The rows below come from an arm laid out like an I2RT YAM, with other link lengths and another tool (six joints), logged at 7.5 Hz.
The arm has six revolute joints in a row. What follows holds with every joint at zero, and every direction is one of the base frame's. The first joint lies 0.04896 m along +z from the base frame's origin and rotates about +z. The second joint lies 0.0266 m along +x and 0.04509 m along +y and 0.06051 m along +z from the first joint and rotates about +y. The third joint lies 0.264 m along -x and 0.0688 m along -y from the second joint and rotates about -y. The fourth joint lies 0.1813 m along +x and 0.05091 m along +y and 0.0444 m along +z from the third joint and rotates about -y. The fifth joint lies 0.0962 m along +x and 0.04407 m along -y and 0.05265 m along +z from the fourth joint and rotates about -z. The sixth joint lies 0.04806 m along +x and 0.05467 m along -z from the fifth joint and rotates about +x. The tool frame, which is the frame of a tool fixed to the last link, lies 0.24 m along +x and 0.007 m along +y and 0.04 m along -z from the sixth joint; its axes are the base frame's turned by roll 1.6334, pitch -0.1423 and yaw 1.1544 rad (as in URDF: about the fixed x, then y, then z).
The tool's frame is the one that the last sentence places.
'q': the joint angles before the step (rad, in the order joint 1, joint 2, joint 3, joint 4, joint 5, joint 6). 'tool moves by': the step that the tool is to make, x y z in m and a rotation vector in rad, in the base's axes. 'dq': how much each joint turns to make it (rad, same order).
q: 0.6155 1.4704 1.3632 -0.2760 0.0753 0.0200
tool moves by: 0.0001 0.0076 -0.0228 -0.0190 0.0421 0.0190
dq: 0.0003 0.0454 0.0003 -0.0002 -0.0206 0.0007
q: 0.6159 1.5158 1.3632 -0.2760 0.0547 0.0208
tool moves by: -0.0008 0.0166 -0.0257 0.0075 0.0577 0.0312
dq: 0.0003 0.0645 0.0003 0.0207 -0.0450 0.0221
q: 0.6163 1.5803 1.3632 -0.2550 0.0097 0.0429
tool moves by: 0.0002 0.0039 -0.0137 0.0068 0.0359 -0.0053
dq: -0.0004 0.0296 -0.0002 0.0043 -0.0079 0.0255
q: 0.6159 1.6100 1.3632 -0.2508 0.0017 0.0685
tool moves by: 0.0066 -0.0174 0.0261 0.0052 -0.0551 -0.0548
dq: -0.0012 -0.0554 0.0005 -0.0079 0.0603 -0.0001
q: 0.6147 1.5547 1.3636 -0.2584 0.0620 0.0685
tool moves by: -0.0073 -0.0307 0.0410 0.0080 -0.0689 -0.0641
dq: 0.0001 -0.1210 0.0002 -0.0598 0.0721 -0.0043
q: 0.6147 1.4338 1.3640 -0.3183 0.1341 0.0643
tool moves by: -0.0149 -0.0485 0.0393 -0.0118 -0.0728 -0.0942
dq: -0.0008 -0.1490 0.0002 -0.0935 0.1056 -0.0156
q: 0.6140 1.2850 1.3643 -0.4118 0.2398 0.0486
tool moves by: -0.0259 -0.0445 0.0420 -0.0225 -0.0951 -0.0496
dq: -0.0004 -0.1671 0.0009 -0.0874 0.0682 -0.0580
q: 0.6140 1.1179 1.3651 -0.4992 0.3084 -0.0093
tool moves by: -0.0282 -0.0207 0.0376 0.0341 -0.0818 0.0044
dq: 0.0001 -0.1373 0.0062 -0.0508 -0.0002 -0.0207
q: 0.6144 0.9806 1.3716 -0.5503 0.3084 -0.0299
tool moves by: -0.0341 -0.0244 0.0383 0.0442 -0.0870 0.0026
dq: 0.0000 -0.1400 0.0313 -0.0702 -0.0011 -0.0149
